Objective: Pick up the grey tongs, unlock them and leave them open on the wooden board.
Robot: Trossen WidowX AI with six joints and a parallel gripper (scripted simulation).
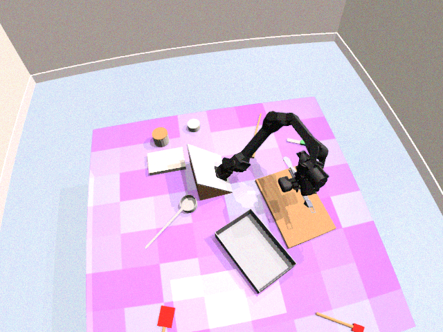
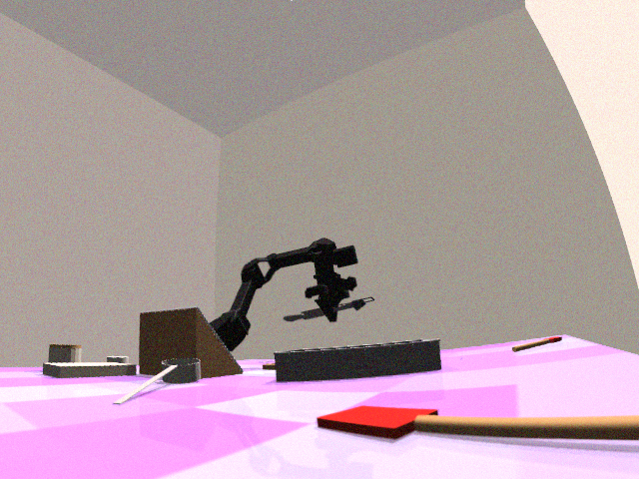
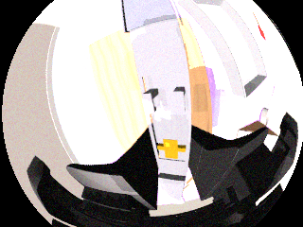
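My gripper tip is 12 cm above the wooden board and 1 cm to the right of it. Round my gripper tip: white slab: 55 cm to the right, 34 cm behind, 11 cm below; roasting tin: 23 cm to the right, 18 cm ahead, 10 cm below.
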